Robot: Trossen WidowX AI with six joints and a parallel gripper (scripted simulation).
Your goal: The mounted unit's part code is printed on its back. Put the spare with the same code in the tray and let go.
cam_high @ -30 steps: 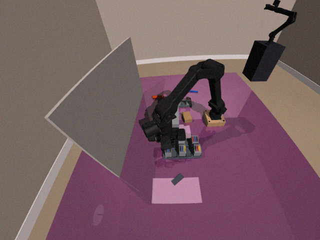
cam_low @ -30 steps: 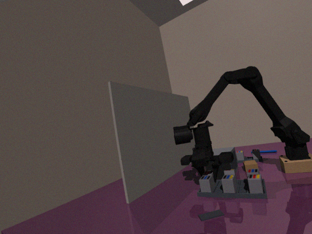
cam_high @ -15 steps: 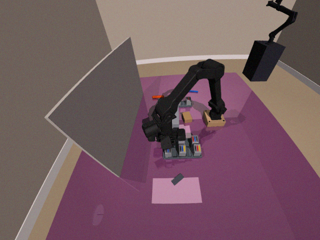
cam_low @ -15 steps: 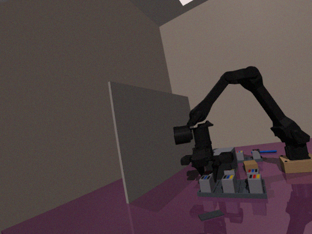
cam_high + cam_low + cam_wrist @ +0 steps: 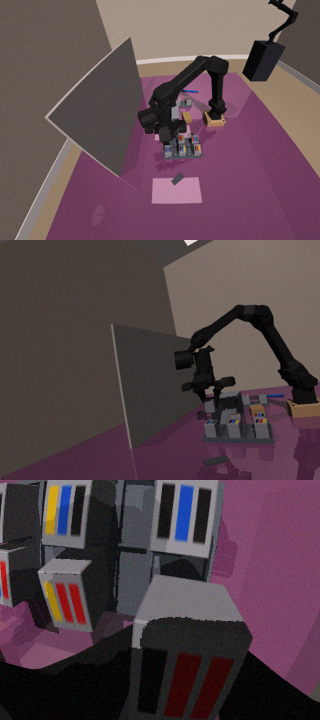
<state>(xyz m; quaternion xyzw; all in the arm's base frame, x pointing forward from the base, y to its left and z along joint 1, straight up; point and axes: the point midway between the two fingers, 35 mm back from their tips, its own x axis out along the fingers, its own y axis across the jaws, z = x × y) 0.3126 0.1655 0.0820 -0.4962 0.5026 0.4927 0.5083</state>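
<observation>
Right now my gripper tip is 36 cm to the left of the dark grey tray, 8 cm above it and 1 cm short of it. Round my gripper tip: grey spare 2 cm above; then mounted unit 14 cm to the right, 4 cm below, 3 cm behind; then dark rack 8 cm below, 8 cm behind, 3 cm to the left.
</observation>
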